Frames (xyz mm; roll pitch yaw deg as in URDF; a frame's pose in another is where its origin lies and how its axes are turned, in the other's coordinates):
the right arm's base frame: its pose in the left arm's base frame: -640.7 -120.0 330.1 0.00 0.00 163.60
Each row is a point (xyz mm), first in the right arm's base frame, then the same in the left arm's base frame.
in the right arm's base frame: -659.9 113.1 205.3
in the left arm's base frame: -39.6 -414.8 535.4
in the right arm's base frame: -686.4 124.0 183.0
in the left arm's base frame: -17.2 -432.8 513.1
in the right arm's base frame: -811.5 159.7 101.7
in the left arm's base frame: 92.7 -502.3 431.8
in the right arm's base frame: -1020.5 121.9 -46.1
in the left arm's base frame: 303.9 -525.1 284.0
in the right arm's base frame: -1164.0 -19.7 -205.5
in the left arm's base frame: 481.5 -429.7 124.6
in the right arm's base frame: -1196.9 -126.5 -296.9
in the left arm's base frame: 543.2 -336.6 33.2
